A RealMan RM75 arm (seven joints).
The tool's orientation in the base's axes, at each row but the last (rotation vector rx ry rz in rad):
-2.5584, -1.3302, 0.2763
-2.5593, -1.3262, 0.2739
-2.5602, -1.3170, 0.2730
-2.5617, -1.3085, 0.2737
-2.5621, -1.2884, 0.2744
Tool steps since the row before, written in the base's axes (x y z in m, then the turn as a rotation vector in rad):
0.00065, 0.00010, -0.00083, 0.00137, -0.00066, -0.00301
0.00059, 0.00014, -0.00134, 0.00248, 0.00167, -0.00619
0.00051, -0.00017, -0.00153, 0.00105, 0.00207, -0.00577
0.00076, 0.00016, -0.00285, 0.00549, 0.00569, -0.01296
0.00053, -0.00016, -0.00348, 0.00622, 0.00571, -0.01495
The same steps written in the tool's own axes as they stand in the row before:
0.00050, 0.00070, 0.00062, 0.00040, 0.00233, 0.00240
0.00052, 0.00078, 0.00113, 0.00311, 0.00285, 0.00543
0.00023, 0.00095, 0.00129, 0.00259, 0.00140, 0.00548
0.00072, 0.00136, 0.00252, 0.00849, 0.00496, 0.01157
0.00036, 0.00158, 0.00313, 0.00904, 0.00612, 0.01326

